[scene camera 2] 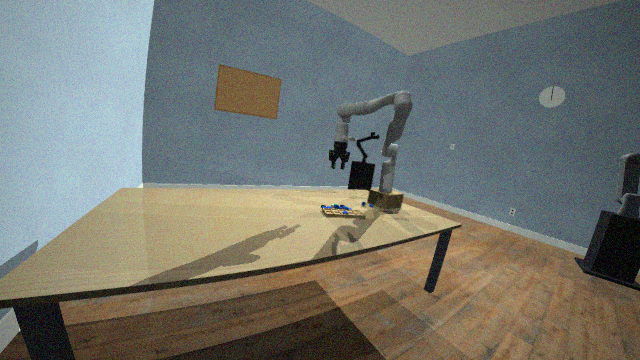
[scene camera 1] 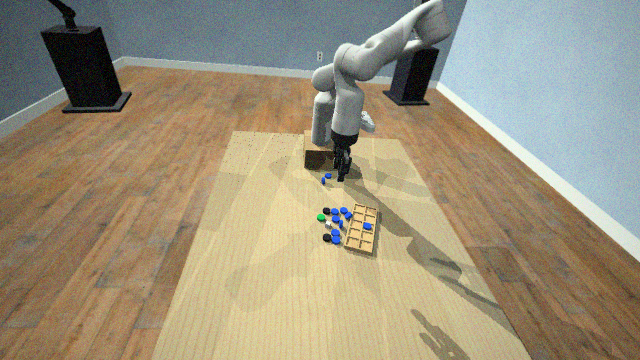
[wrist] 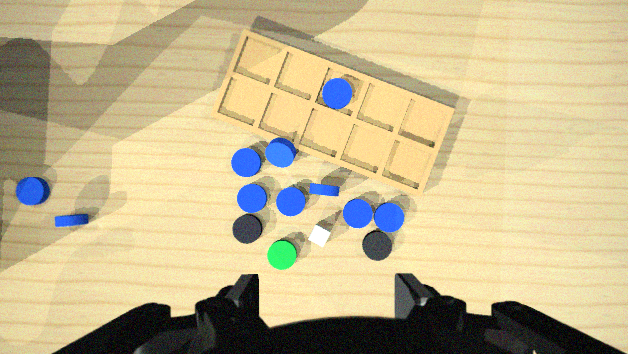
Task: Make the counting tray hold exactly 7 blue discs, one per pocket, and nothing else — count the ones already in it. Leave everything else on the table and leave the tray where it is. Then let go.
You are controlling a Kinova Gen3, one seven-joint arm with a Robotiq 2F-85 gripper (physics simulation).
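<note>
The tan counting tray (scene camera 1: 359, 250) (scene camera 2: 342, 215) (wrist: 438, 145) has two rows of pockets. One blue disc (scene camera 1: 367, 226) (wrist: 337, 93) is in the middle pocket of its far row in the wrist view. Several loose blue discs lie beside it. One blue disc (scene camera 1: 348, 216) (wrist: 281, 152) is against the tray's near edge and looks slightly tilted. Another blue disc (scene camera 1: 341, 223) (wrist: 324, 189) stands on its rim. A flat blue disc (wrist: 32, 191) and an upright blue disc (wrist: 71, 220) are farther left. My gripper (scene camera 1: 341, 179) (scene camera 2: 338, 167) (wrist: 326, 296) is open and empty, high above the table.
A green disc (scene camera 1: 321, 217) (wrist: 282, 254), a white cube (scene camera 1: 328, 224) (wrist: 319, 235) and two black discs, one at the left (wrist: 247, 228) and one at the right (wrist: 377, 245), lie near the loose blue discs. The arm's wooden base block (scene camera 1: 316, 159) (scene camera 2: 380, 201) stands behind them.
</note>
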